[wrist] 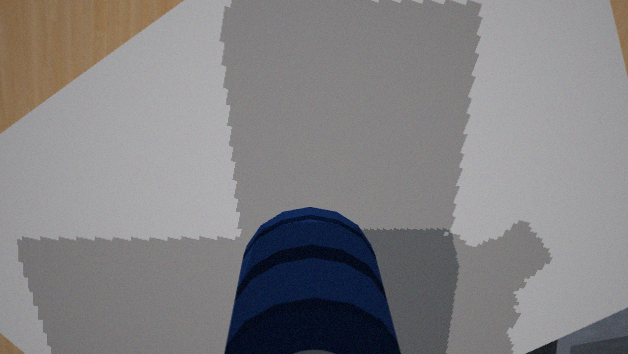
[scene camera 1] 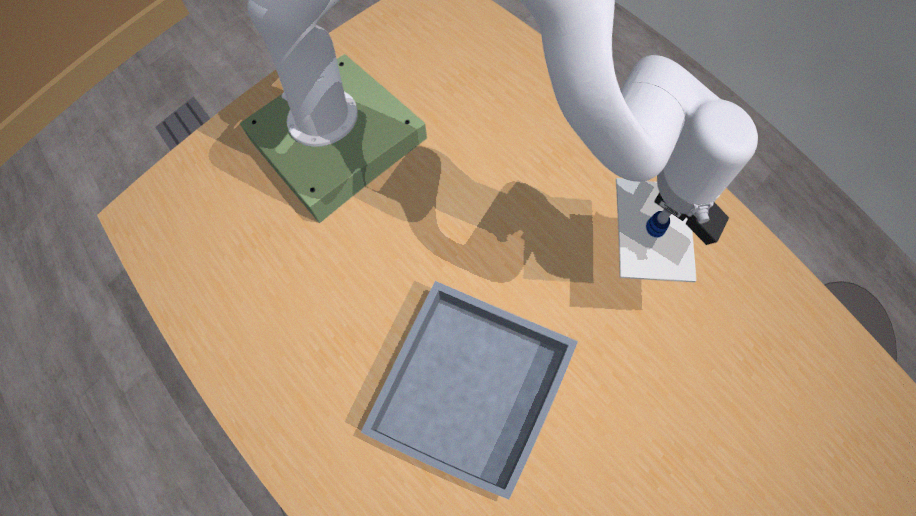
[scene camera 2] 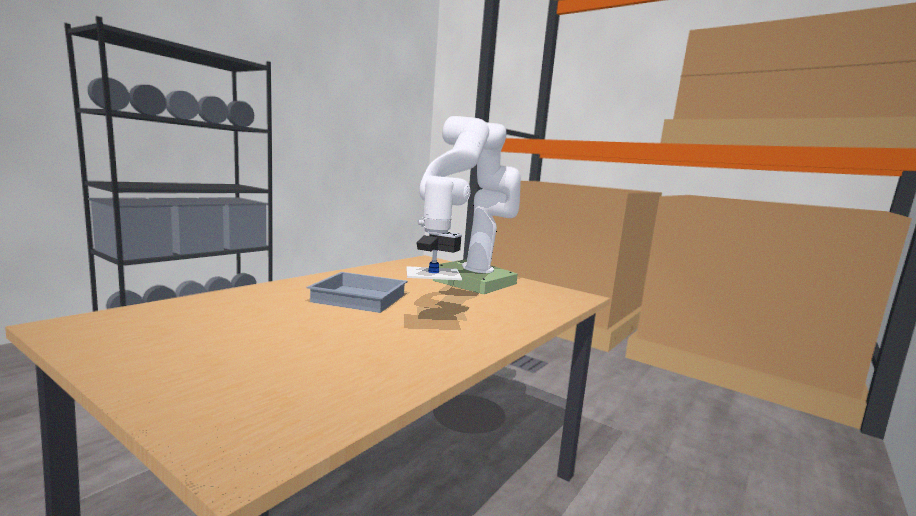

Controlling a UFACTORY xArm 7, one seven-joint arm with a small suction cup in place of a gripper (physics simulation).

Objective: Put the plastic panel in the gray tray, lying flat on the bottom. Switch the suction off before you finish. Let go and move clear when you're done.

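Places are measured from the arm's base along level axes (x ahead, y left, z up), in metres.
Where they show: hand at its tool point: [wrist: 308,243] [scene camera 1: 653,230] [scene camera 2: 433,275]; arm's base at its link origin: [scene camera 1: 322,118] [scene camera 2: 477,268].
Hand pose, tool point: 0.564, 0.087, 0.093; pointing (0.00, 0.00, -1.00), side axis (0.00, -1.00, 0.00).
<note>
Things, the pixels of their top centre, and the offset from my tool point, as dx, dy, dz. Level surfaces: height alone.
- white plastic panel at its top centre: [wrist: 308,262] [scene camera 1: 656,228] [scene camera 2: 433,272] +0.001, +0.000, +0.011
- gray tray at its top centre: [scene camera 1: 471,388] [scene camera 2: 360,283] -0.091, -0.307, -0.097
- wooden table at its surface level: dz -0.147
The white plastic panel [scene camera 1: 660,266] [scene camera 2: 419,273] [wrist: 140,165] hangs level from my suction cup, well above the table, with its shadow on the wood below. My suction gripper [scene camera 1: 655,232] [scene camera 2: 433,271] [wrist: 310,215], with a blue bellows cup, is pressed on the panel's upper face near its middle and holds it. The gray tray [scene camera 1: 400,358] [scene camera 2: 342,301] [wrist: 592,332] stands on the table, empty. It lies below and left of the panel in the first scene view, and the panel is apart from it. In the wrist view a corner of the tray shows at the lower right.
The green base block [scene camera 1: 378,169] [scene camera 2: 499,282] carries the arm on the wooden table [scene camera 1: 769,384] [scene camera 2: 256,384]. A dark shelf unit [scene camera 2: 269,160] and an orange-beamed rack [scene camera 2: 705,157] with large boxes [scene camera 2: 769,288] stand beyond the table.
</note>
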